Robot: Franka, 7 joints.
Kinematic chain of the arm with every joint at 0, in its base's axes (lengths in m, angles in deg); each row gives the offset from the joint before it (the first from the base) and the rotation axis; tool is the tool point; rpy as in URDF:
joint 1: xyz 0 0 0.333 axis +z
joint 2: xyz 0 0 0 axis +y
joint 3: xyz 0 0 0.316 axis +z
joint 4: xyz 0.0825 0 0 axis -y
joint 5: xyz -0.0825 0 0.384 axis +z
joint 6: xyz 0 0 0 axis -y
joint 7: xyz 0.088 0 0 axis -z
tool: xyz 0 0 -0.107 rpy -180 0 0
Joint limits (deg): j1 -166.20..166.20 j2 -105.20..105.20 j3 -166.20..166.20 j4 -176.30..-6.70 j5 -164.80..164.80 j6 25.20..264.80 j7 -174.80..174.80
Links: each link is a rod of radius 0.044 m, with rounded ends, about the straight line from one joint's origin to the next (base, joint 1, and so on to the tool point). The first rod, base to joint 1, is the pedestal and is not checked.
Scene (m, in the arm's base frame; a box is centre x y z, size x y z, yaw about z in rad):
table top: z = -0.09
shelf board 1: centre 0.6 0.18 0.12 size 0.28 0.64 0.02 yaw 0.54
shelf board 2: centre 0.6 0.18 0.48 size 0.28 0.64 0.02 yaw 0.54
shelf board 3: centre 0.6 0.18 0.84 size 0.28 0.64 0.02 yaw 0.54
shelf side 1: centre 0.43 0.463 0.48 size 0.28 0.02 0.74 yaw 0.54
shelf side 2: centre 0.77 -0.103 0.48 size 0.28 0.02 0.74 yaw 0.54
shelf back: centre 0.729 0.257 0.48 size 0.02 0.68 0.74 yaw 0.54
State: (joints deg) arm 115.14 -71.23 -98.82 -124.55 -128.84 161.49 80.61
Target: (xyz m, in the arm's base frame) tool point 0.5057 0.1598 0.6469
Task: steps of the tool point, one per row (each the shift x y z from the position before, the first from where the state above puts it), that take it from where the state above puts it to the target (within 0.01 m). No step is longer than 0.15 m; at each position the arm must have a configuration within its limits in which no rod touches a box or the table.
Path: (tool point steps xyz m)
1: -0.0562 -0.0506 -0.0073
2: -0.0642 -0.0380 0.0000
3: -0.0686 -0.0247 0.0073
4: 0.0450 0.0204 0.0916
5: 0.0151 0.0167 0.1160
6: -0.0192 -0.0028 0.1262
7: 0.0750 0.0404 -0.0010
8: 0.0622 0.0418 0.0010

